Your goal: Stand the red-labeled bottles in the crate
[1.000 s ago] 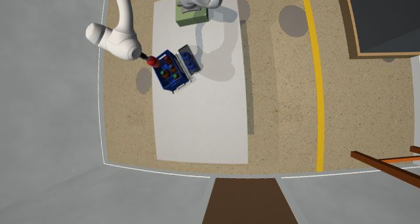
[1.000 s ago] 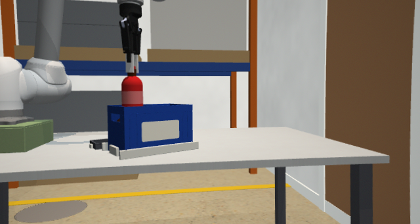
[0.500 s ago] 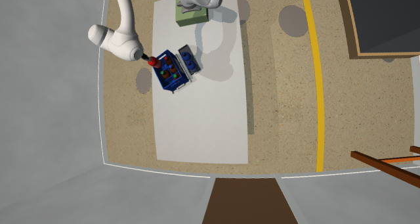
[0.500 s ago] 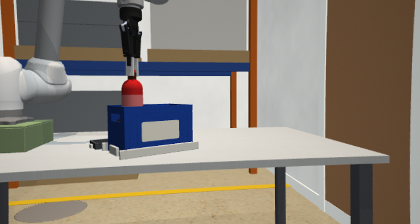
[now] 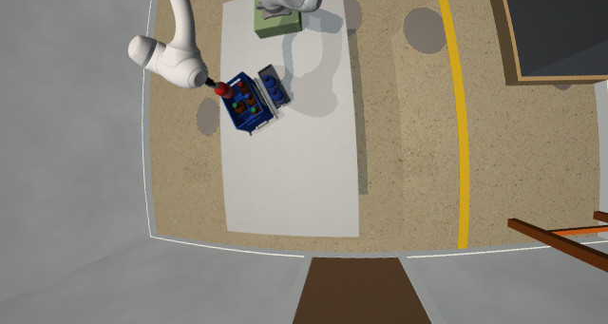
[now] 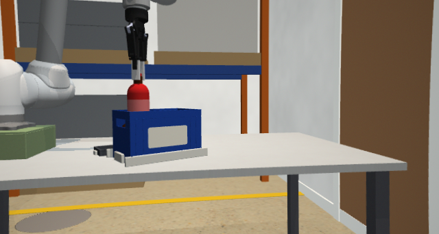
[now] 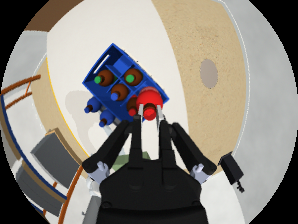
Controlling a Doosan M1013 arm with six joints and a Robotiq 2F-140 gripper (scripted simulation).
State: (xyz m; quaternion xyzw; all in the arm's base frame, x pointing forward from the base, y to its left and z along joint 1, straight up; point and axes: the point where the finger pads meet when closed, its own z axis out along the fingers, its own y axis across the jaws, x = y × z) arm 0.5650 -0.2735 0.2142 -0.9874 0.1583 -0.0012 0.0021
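Now: hand 9 cm above the red-labeled bottle. Round my hand: blue crate: 5 cm ahead, 8 cm to the left, 23 cm below.
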